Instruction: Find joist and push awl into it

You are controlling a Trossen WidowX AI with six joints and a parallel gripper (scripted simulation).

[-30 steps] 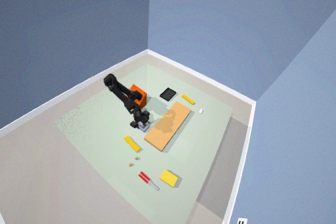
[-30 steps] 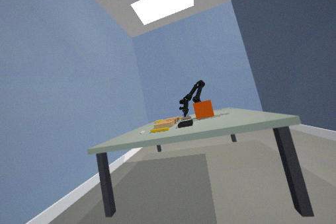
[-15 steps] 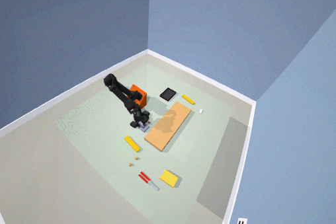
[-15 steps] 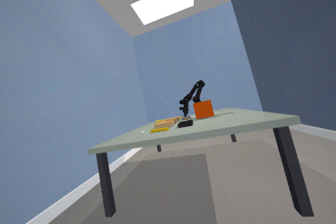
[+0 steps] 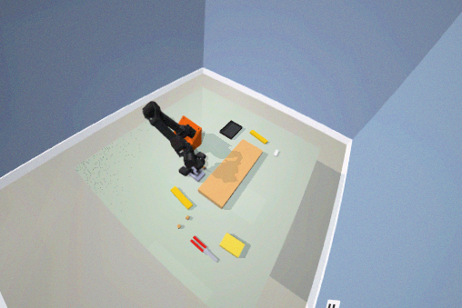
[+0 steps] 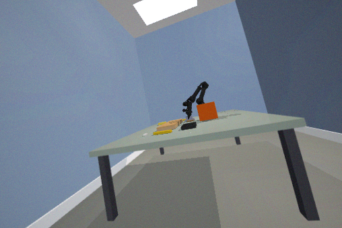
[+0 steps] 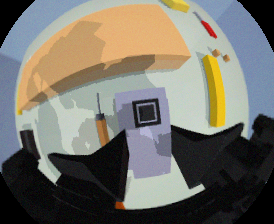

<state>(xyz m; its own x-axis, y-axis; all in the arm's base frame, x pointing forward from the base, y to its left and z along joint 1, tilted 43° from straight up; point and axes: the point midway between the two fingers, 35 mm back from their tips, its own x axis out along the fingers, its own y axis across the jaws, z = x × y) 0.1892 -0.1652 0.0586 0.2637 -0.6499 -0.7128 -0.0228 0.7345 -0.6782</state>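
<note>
The awl lies 70 mm to the left of my gripper tip, 20 mm below it and 10 mm ahead of it. The rest, counted from my gripper tip: black tray (480 mm to the left, 70 mm behind, 10 mm below); then stud finder (20 mm above, 10 mm ahead); then yellow block (430 mm ahead, 190 mm to the right, 10 mm below).
</note>
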